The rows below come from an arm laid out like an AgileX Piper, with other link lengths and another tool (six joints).
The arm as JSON. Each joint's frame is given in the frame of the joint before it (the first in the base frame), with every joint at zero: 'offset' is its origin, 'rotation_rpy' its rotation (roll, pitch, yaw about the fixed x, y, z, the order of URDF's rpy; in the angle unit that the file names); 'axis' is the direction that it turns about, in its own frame. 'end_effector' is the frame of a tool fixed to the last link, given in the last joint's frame.
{
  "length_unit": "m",
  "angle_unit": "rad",
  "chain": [
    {
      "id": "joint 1",
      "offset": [
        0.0,
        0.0,
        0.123
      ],
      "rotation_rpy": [
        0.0,
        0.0,
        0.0
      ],
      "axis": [
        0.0,
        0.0,
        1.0
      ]
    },
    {
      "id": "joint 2",
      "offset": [
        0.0,
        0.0,
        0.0
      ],
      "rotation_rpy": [
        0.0,
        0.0,
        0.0
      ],
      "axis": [
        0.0,
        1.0,
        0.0
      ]
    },
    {
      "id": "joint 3",
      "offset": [
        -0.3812,
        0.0,
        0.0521
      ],
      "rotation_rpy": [
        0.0,
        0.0,
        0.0
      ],
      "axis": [
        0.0,
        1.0,
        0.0
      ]
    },
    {
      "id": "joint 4",
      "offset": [
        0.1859,
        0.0,
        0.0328
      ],
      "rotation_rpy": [
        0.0,
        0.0,
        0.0
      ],
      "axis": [
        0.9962,
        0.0,
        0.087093
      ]
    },
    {
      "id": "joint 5",
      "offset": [
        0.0,
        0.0,
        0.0
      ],
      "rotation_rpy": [
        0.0,
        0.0,
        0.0
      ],
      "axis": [
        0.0,
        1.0,
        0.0
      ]
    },
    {
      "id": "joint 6",
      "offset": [
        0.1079,
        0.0,
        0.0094
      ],
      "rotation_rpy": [
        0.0,
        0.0,
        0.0
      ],
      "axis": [
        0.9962,
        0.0,
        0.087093
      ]
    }
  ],
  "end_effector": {
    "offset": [
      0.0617,
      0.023,
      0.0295
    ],
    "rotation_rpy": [
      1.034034,
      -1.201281,
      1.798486
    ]
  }
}
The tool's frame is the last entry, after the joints.
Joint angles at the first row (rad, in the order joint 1, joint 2, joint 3, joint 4, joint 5, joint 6):
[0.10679 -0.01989 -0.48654 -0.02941 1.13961 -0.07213]
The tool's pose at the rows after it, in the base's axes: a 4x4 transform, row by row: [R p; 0 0 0 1], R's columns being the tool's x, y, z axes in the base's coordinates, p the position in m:
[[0.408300, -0.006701, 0.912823, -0.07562], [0.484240, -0.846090, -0.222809, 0.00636], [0.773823, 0.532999, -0.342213, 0.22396], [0, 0, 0, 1]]
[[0.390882, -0.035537, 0.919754, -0.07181], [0.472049, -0.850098, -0.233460, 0.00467], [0.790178, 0.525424, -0.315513, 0.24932], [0, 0, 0, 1]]
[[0.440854, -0.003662, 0.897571, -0.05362], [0.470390, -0.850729, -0.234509, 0.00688], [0.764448, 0.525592, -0.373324, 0.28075], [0, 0, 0, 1]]
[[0.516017, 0.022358, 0.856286, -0.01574], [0.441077, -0.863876, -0.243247, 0.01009], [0.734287, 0.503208, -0.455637, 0.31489], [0, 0, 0, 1]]
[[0.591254, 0.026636, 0.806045, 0.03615], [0.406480, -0.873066, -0.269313, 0.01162], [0.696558, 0.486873, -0.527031, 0.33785], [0, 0, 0, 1]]
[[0.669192, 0.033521, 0.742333, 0.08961], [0.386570, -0.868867, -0.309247, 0.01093], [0.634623, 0.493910, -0.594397, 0.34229], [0, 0, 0, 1]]
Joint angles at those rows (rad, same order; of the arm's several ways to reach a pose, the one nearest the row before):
[0.10680 -0.01868 -0.50076 -0.06955 1.11122 -0.06385]
[0.10681 0.03024 -0.55973 -0.08226 1.09059 -0.04559]
[0.10677 0.17355 -0.62235 -0.08022 1.07320 -0.03751]
[0.10680 0.37105 -0.67845 -0.08228 1.01861 0.00810]
[0.10677 0.57809 -0.70996 -0.10885 0.92649 0.07556]
[0.10680 0.77435 -0.72036 -0.16115 0.83907 0.14697]

